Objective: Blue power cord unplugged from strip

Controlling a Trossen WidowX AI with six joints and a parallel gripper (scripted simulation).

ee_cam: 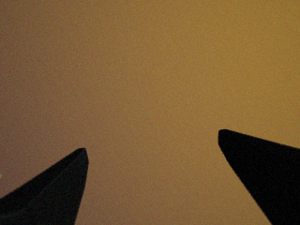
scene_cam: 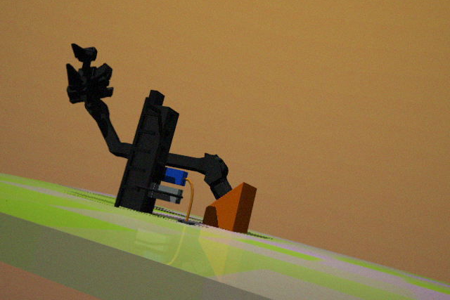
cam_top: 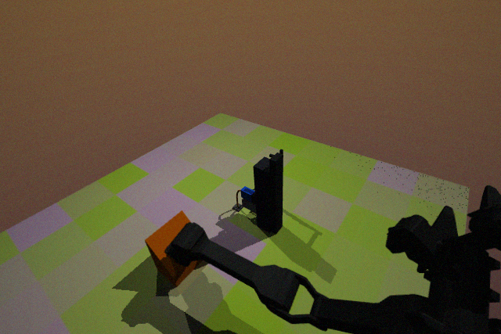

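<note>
Now: gripper tip 12 cm short of the blue plug, 48 cm to the right of it and 30 cm above it.
</note>
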